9 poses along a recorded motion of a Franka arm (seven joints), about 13 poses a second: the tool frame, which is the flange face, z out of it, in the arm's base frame.
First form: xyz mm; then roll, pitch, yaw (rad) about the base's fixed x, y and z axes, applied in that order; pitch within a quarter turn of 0, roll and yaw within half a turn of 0.
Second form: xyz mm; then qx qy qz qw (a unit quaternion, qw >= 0). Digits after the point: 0 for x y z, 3 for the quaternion.
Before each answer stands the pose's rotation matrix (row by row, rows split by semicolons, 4 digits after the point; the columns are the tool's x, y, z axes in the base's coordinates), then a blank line. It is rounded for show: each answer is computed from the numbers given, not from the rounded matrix.
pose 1, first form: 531 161 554 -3.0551 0.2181 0.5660
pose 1, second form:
0.8241 0.5185 -0.2283; 0.5236 -0.8509 -0.0427; -0.2164 -0.0843 -0.9727

531 161 554 -0.955 -0.273 0.116 0.011
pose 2, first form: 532 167 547 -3.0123 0.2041 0.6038
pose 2, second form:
0.8061 0.5415 -0.2387; 0.5560 -0.8312 -0.0080; -0.2027 -0.1263 -0.9711

532 167 547 -0.950 -0.289 0.116 0.031
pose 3, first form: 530 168 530 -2.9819 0.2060 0.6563
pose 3, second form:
0.7755 0.5767 -0.2570; 0.5973 -0.8020 0.0028; -0.2045 -0.1557 -0.9664

530 168 530 -0.941 -0.312 0.123 0.042
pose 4, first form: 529 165 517 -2.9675 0.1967 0.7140
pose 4, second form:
0.7412 0.6194 -0.2589; 0.6422 -0.7665 0.0049; -0.1954 -0.1699 -0.9659

529 165 517 -0.932 -0.338 0.122 0.047
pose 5, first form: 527 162 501 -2.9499 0.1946 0.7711
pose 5, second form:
0.7036 0.6577 -0.2689; 0.6838 -0.7297 0.0043; -0.1934 -0.1869 -0.9632

527 162 501 -0.921 -0.364 0.125 0.052
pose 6, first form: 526 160 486 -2.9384 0.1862 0.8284
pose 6, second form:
0.6644 0.6964 -0.2713; 0.7241 -0.6897 0.0028; -0.1851 -0.1983 -0.9625

526 160 486 -0.911 -0.390 0.125 0.055
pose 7, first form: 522 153 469 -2.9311 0.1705 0.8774
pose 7, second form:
0.6299 0.7294 -0.2667; 0.7579 -0.6523 0.0059; -0.1697 -0.2059 -0.9637

522 153 469 -0.901 -0.413 0.121 0.059
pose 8, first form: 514 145 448 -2.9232 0.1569 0.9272
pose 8, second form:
0.5927 0.7606 -0.2649; 0.7901 -0.6129 0.0080; -0.1563 -0.2140 -0.9643

514 145 448 -0.890 -0.436 0.118 0.062
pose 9, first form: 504 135 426 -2.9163 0.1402 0.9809
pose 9, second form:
0.5508 0.7926 -0.2614; 0.8228 -0.5682 0.0111; -0.1397 -0.2212 -0.9652

504 135 426 -0.878 -0.460 0.114 0.066
